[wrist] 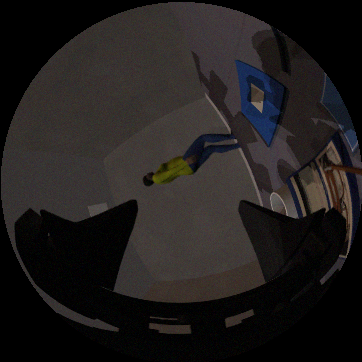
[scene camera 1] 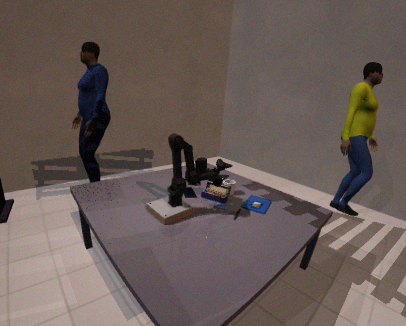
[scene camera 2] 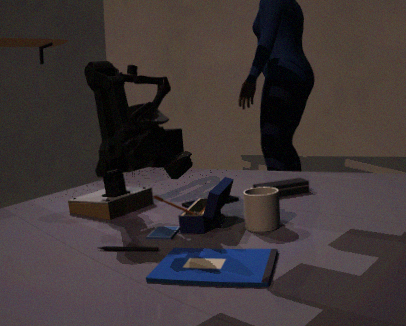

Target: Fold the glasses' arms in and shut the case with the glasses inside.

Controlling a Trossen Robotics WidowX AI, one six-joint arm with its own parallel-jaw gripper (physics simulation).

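Frame: origin at the arm's base, x ahead, y left, z up, level; metres.
Where they show: gripper, between the fingertips: (wrist: 189, 205) (scene camera 1: 230, 170) (scene camera 2: 178, 137); arm's base, origin of its link: (scene camera 1: 175, 203) (scene camera 2: 116, 194).
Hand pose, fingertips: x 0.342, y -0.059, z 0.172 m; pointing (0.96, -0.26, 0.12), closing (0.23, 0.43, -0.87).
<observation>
Things, the pixels of their top centre, and the offset from my fingertips. "*": a spot on its surface instead.
- blue case, a spot on its surface: (wrist: 298, 196) * dx +0.030, dy +0.060, dz -0.128 m
- pale mug, a spot on its surface: (scene camera 2: 261, 211) * dx +0.145, dy +0.084, dz -0.171 m
- blue notebook, centre of its top: (scene camera 2: 215, 263) (wrist: 256, 103) (scene camera 1: 257, 203) dx +0.173, dy -0.113, dz -0.212 m
- dark pen, centre of its top: (scene camera 2: 126, 246) (scene camera 1: 237, 213) dx -0.042, dy -0.146, dz -0.211 m
- small blue cloth, centre of its top: (scene camera 2: 163, 231) (scene camera 1: 221, 205) dx -0.057, dy -0.022, dz -0.215 m
- dark box, centre of its top: (scene camera 2: 281, 182) dx +0.006, dy +0.408, dz -0.185 m
The blue case (scene camera 1: 215, 197) (scene camera 2: 191, 224) (wrist: 298, 196) stands open on the table, its lid (scene camera 2: 220, 200) raised and leaning toward the mug side. The brown glasses (wrist: 336, 190) lie in its pale interior. One glasses arm (scene camera 2: 172, 205) (wrist: 348, 169) sticks out over the case's edge; the other arm's pose is hard to tell. My gripper (scene camera 1: 227, 172) (wrist: 189, 205) is open and empty, above and near the case, with its fingers pointing off to the side. In the wrist view the case is at the far right, partly behind a finger.
A pale mug (scene camera 1: 230, 184) (scene camera 2: 261, 211) stands close behind the lid. A blue notebook (scene camera 1: 263, 201) (scene camera 2: 245, 265) (wrist: 276, 117), a dark pen (scene camera 1: 237, 214) (scene camera 2: 129, 248) and a small blue cloth (scene camera 1: 221, 206) (scene camera 2: 163, 232) lie nearby. A dark box (scene camera 2: 294, 187) lies farther back.
</observation>
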